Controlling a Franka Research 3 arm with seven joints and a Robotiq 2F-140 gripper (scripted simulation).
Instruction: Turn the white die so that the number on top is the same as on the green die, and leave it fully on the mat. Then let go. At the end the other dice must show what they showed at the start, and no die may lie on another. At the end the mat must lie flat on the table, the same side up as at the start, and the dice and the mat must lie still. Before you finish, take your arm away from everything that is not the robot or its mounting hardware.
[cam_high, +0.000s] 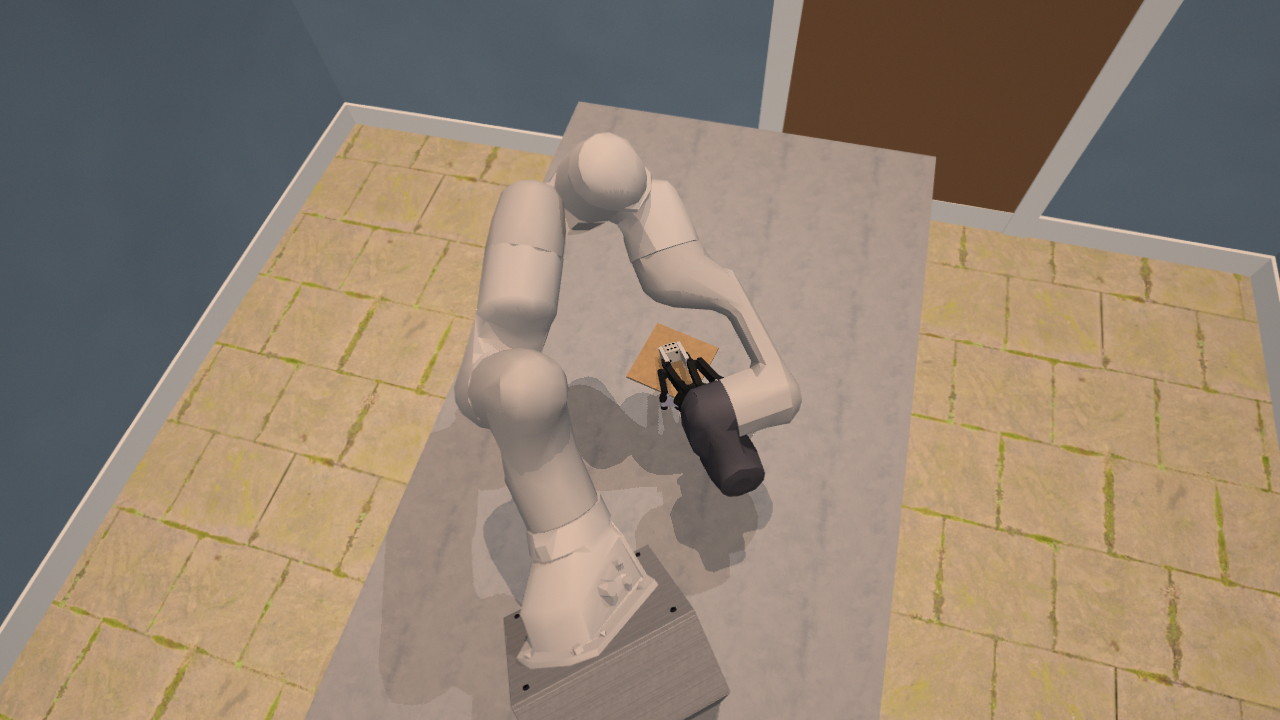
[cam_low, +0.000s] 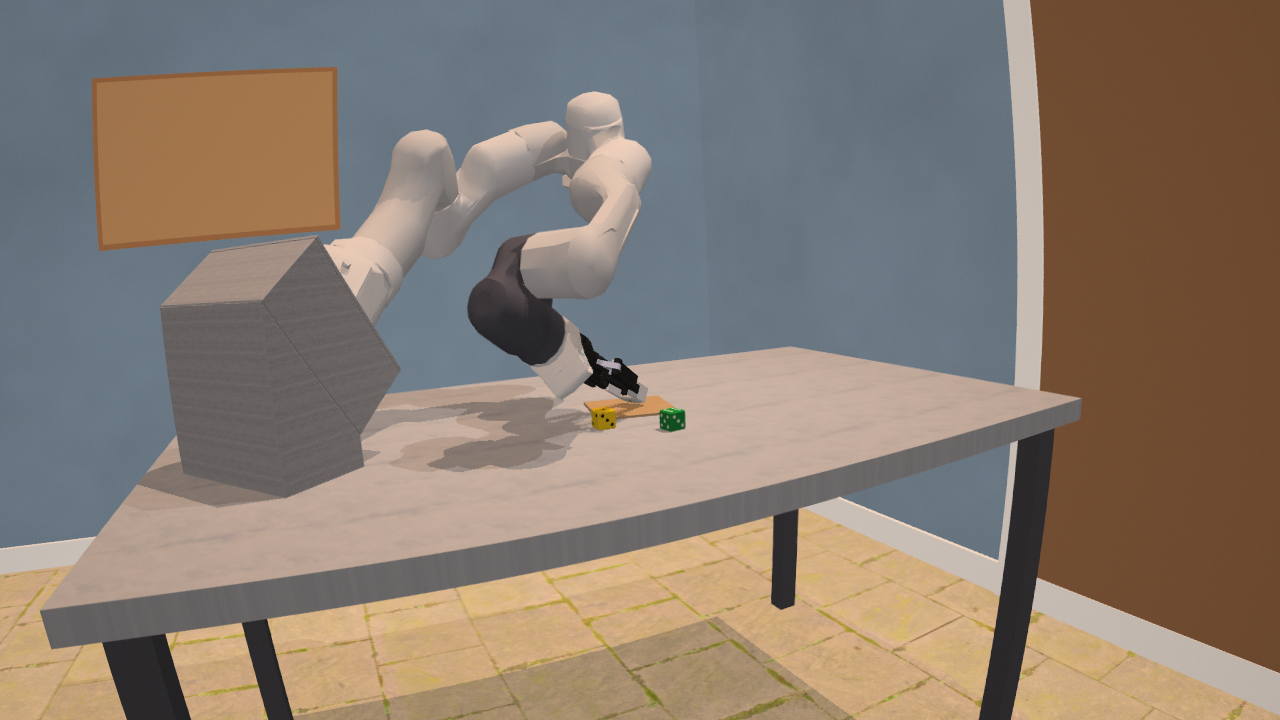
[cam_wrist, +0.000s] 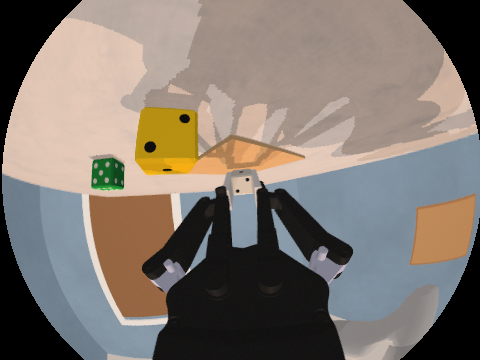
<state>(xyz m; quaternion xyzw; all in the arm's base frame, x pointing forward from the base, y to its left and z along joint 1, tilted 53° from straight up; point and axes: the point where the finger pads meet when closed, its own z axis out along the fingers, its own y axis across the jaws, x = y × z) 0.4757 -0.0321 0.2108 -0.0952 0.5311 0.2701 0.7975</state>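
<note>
Right now the white die is 10 mm ahead of my hand, 10 mm to the left of it and 10 mm below it. Round my hand: mat: 10 mm ahead, 10 mm to the left, 30 mm below; yellow die: 70 mm behind, 110 mm to the right, 20 mm below; green die: 30 mm ahead, 160 mm to the right, 20 mm below.
</note>
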